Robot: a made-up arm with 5 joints. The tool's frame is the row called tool. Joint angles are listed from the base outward. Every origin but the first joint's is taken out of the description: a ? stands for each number. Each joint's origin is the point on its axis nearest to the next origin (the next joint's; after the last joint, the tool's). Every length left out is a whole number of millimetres.
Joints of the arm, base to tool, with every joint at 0 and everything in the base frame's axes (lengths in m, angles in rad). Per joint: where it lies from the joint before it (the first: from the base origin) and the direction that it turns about. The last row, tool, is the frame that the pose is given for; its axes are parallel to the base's.
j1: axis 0 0 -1 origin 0 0 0.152
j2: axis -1 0 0 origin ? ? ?
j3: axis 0 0 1 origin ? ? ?
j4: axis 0 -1 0 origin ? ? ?
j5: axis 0 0 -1 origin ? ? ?
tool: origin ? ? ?
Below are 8 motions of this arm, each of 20 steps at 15 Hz.
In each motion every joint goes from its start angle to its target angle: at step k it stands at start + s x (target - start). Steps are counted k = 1, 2, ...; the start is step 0. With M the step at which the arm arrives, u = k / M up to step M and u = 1 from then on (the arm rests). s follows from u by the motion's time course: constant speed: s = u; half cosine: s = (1 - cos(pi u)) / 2; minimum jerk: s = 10 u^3 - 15 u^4 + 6 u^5.
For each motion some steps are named. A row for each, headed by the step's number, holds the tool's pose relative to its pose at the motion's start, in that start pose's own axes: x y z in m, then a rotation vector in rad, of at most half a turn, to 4 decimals.
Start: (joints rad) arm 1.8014 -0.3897 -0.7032 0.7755 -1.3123
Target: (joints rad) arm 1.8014 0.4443 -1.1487 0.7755 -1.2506
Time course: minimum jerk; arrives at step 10
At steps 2, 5, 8, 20:
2: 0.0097 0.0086 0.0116 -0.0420 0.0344 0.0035
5: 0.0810 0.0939 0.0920 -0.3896 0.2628 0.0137
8: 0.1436 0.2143 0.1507 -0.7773 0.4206 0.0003
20: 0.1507 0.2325 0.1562 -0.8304 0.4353 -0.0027

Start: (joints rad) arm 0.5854 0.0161 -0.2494 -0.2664 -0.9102
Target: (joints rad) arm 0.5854 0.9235 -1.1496 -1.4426 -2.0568
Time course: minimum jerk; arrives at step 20
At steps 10, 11, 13, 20:
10: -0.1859 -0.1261 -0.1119 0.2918 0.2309 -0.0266
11: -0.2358 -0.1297 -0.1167 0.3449 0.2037 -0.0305
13: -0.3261 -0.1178 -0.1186 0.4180 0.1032 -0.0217
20: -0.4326 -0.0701 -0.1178 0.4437 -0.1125 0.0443

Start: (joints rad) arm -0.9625 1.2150 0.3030 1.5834 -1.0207
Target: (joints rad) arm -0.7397 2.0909 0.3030 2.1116 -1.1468
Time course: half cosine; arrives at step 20
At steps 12, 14, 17, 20:
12: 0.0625 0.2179 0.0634 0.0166 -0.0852 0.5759
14: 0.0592 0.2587 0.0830 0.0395 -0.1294 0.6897
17: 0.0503 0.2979 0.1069 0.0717 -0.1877 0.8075
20: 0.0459 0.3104 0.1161 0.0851 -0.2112 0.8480

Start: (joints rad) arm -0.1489 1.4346 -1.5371 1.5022 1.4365
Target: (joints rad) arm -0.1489 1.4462 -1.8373 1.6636 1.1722
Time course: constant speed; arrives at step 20
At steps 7, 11, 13, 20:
7: -0.0145 -0.0071 0.0246 0.0407 -0.1142 0.0881
11: -0.0251 -0.0114 0.0375 0.0590 -0.1813 0.1406
13: -0.0310 -0.0137 0.0437 0.0668 -0.2152 0.1674
20: -0.0546 -0.0221 0.0629 0.0868 -0.3362 0.2639

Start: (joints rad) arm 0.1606 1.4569 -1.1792 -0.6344 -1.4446
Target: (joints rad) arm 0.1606 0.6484 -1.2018 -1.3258 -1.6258
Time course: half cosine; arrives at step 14
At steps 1, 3, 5, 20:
1: 0.0004 -0.0047 -0.0068 0.0183 -0.0010 0.0043
3: 0.0045 -0.0363 -0.0618 0.1591 -0.0094 0.0387
5: 0.0159 -0.0732 -0.1684 0.4124 -0.0278 0.1040
20: 0.0908 0.0549 -0.5772 1.4500 -0.1467 0.4013

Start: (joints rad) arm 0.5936 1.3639 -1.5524 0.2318 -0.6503
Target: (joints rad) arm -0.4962 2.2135 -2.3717 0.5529 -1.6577
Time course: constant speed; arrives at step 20
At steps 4, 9, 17, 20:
4: -0.0991 -0.0182 0.1678 -0.0151 -0.2852 0.0091
9: -0.2845 -0.0514 0.2983 -0.0583 -0.5933 -0.0605
17: -0.6068 -0.0493 0.3164 -0.1207 -0.9136 -0.3380
20: -0.7046 -0.0152 0.2843 -0.1188 -0.9686 -0.4771

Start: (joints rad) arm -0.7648 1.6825 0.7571 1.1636 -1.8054
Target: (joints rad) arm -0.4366 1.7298 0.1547 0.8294 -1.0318
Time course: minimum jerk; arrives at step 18
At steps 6, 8, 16, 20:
6: -0.0094 -0.0095 -0.0512 0.1418 0.0709 -0.2454
8: -0.0239 -0.0093 -0.0992 0.2623 0.1510 -0.4617
16: -0.0963 0.0584 -0.2433 0.5955 0.5232 -1.1131
20: -0.0980 0.0608 -0.2456 0.6011 0.5324 -1.1250

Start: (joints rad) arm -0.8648 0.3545 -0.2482 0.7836 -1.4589
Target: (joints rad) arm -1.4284 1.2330 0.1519 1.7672 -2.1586
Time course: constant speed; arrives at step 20
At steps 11, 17, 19, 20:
11: 0.2030 0.3157 0.1780 -0.7970 -0.1342 1.0072
17: 0.1697 0.4761 0.1759 -1.2850 -0.1979 1.4791
19: 0.1463 0.5121 0.1615 -1.4584 -0.2170 1.6175
20: 0.1336 0.5260 0.1524 -1.5472 -0.2261 1.6824

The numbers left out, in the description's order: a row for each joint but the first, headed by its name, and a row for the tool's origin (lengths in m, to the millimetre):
j2: 0.285 -0.319 0
j3: 0 -0.015 0.048
j4: 0.106 0.026 0
j5: 0.356 0 0.221
tool: 0.054 0.008 0

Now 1 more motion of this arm.
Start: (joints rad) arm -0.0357 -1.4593 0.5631 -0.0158 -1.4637
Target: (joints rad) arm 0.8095 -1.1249 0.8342 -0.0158 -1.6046
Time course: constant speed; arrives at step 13
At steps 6, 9, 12, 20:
6: 0.1687 0.2233 0.1281 -0.2471 0.3315 0.1087
9: 0.2520 0.3348 0.1428 -0.3454 0.5085 0.1358
12: 0.3297 0.4380 0.1291 -0.4266 0.6885 0.1424
20: 0.3537 0.4697 0.1190 -0.4500 0.7486 0.1399

